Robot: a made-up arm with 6 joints.
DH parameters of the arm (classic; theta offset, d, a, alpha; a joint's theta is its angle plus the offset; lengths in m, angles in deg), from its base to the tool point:
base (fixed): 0 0.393 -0.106 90
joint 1: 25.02 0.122 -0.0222 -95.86
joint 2: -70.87 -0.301 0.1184 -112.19
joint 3: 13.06 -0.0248 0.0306 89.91
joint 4: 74.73 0.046 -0.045 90
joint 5: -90 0.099 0.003 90
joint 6: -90 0.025 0.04 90
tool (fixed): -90 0.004 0 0
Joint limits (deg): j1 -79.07..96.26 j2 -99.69..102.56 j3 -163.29..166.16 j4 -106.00..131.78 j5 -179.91..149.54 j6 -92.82..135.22
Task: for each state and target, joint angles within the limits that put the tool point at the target. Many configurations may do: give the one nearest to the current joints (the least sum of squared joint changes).
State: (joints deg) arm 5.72 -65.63 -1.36 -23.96 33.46 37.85
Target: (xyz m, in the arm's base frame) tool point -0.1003 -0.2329 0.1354
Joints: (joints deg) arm 8.72 -35.73 -6.97 -48.62 15.13 7.95
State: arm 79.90 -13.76 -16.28 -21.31 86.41 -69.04
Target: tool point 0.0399 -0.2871 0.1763
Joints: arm 49.00 -27.14 -19.78 -23.77 81.95 -72.30
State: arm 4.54 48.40 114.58 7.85 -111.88 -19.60
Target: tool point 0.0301 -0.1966 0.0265
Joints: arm -14.30 85.36 127.92 32.52 -124.48 -31.41
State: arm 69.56 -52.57 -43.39 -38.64 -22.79 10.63
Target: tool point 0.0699 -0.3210 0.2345
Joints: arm 55.43 -25.20 -13.75 0.39 -18.59 18.62
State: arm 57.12 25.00 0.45 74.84 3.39 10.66
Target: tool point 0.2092 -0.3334 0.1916
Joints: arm 18.10 23.29 45.69 79.95 1.20 25.37
